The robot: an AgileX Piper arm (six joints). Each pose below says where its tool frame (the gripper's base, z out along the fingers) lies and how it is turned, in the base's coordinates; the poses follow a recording.
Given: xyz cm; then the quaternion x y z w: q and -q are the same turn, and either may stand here.
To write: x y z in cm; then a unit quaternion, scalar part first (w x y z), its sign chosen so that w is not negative. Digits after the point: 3 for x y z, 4 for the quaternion.
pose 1, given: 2.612 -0.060 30.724 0.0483 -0.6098 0.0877 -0.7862
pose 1, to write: 2.612 -0.060 30.724 0.7862 -0.0483 0.6098 -0.0877
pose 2, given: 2.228 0.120 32.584 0.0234 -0.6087 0.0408 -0.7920
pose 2, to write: 2.228 0.120 32.584 0.7920 -0.0234 0.6087 -0.0408
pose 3, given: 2.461 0.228 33.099 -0.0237 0.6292 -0.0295 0.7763
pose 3, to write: 2.461 0.228 33.099 0.7763 -0.0237 0.6292 -0.0295
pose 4, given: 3.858 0.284 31.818 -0.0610 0.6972 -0.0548 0.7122
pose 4, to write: 3.858 0.284 31.818 0.7122 -0.0610 0.6972 -0.0548
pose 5, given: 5.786 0.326 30.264 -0.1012 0.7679 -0.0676 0.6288
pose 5, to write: 5.786 0.326 30.264 0.6288 -0.1012 0.7679 -0.0676
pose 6, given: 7.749 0.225 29.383 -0.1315 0.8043 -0.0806 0.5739
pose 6, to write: 7.749 0.225 29.383 0.5739 -0.1315 0.8043 -0.0806
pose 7, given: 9.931 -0.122 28.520 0.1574 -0.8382 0.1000 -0.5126
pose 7, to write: 9.931 -0.122 28.520 0.5126 -0.1574 0.8382 -0.1000
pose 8, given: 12.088 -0.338 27.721 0.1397 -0.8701 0.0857 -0.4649
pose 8, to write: 12.088 -0.338 27.721 0.4649 -0.1397 0.8701 -0.0857
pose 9, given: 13.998 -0.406 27.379 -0.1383 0.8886 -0.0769 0.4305
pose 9, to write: 13.998 -0.406 27.379 0.4305 -0.1383 0.8886 -0.0769
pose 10, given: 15.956 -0.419 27.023 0.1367 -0.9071 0.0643 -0.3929
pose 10, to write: 15.956 -0.419 27.023 0.3929 -0.1367 0.9071 -0.0643
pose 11, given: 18.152 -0.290 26.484 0.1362 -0.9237 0.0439 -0.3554
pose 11, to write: 18.152 -0.290 26.484 0.3554 -0.1362 0.9237 -0.0439
